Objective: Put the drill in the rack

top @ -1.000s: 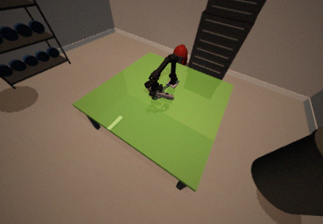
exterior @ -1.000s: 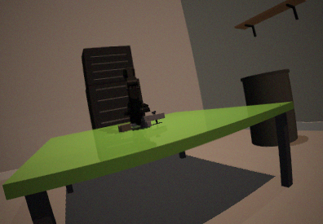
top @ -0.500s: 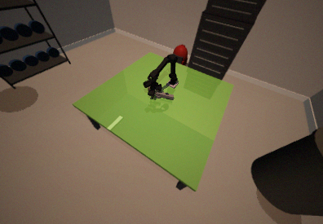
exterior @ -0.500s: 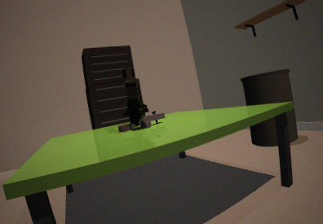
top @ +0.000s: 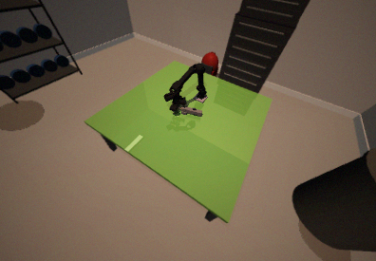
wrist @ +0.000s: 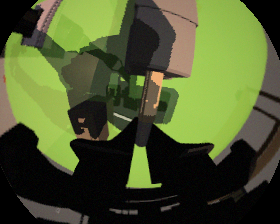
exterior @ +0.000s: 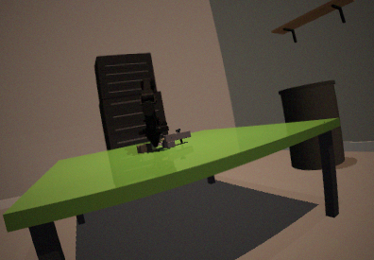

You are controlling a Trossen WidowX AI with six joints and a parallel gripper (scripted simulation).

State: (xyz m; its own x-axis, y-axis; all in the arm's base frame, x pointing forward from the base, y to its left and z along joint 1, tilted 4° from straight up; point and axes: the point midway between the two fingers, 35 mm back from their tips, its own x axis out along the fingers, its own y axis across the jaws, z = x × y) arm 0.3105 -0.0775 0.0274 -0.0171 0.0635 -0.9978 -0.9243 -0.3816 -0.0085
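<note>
Now: the tan drill 50 mm to the left of my gripper tip, 30 mm above it and 20 mm behind it. The rest, counted from my gripper tip: grey block 130 mm to the left, 60 mm behind, 20 mm above.
</note>
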